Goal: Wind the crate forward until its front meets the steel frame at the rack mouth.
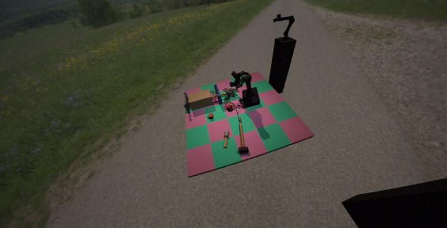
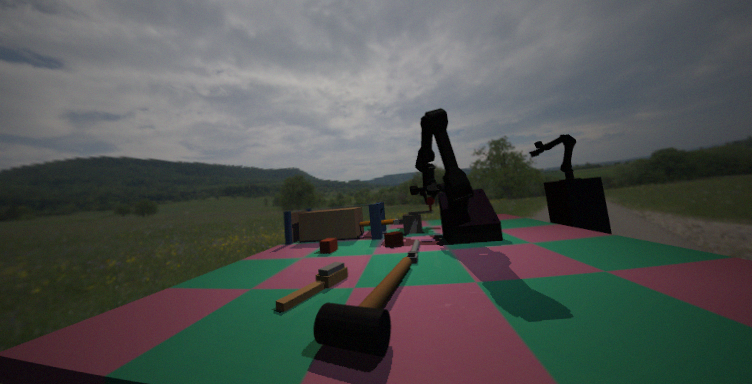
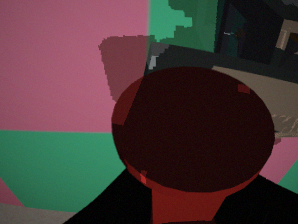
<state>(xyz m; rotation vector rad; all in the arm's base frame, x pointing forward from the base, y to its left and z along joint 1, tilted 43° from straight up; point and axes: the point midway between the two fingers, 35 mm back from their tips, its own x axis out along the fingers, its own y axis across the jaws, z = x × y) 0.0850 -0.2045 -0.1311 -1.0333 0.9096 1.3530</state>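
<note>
My gripper tip is 4 cm short of the winch handle, 1 cm to the right of it and 3 cm above it. Also, from my gripper tip: grey winch: 8 cm ahead, 10 cm below; then red knob: 2 cm to the left; then frame: 26 cm ahead, 1 cm to the left, 3 cm below.
</note>
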